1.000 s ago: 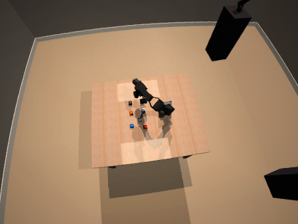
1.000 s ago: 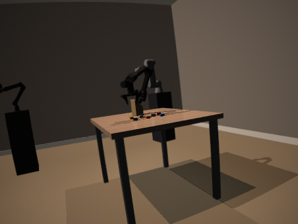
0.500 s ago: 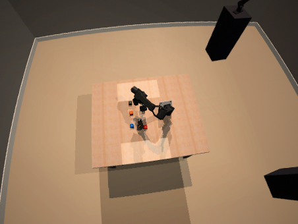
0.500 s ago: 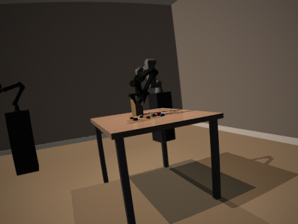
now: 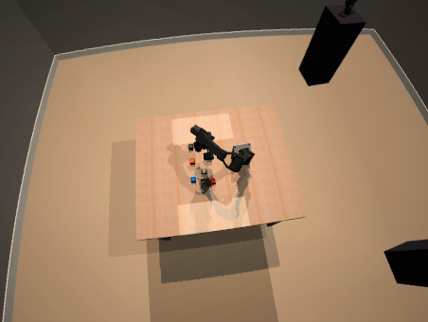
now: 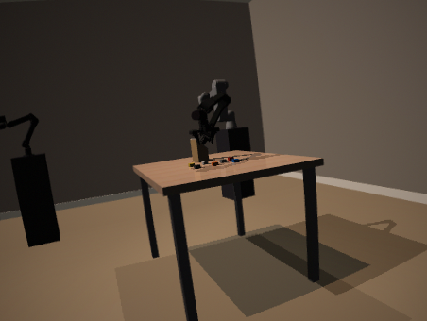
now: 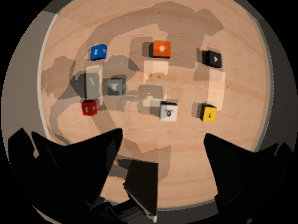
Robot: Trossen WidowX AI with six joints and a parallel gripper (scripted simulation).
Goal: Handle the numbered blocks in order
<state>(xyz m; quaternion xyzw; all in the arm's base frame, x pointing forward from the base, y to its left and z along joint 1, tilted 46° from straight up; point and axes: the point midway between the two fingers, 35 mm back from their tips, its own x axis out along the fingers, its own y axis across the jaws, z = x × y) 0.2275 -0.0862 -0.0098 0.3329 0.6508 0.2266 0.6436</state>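
Now: the yellow block 20 mm behind my gripper tip, 100 mm to the right of it and 110 mm below it. Also, from my gripper tip: orange block 110 mm ahead, 10 mm to the right, 110 mm below; grey block 50 mm ahead, 90 mm to the left, 110 mm below; black block 100 mm ahead, 120 mm to the right, 110 mm below.
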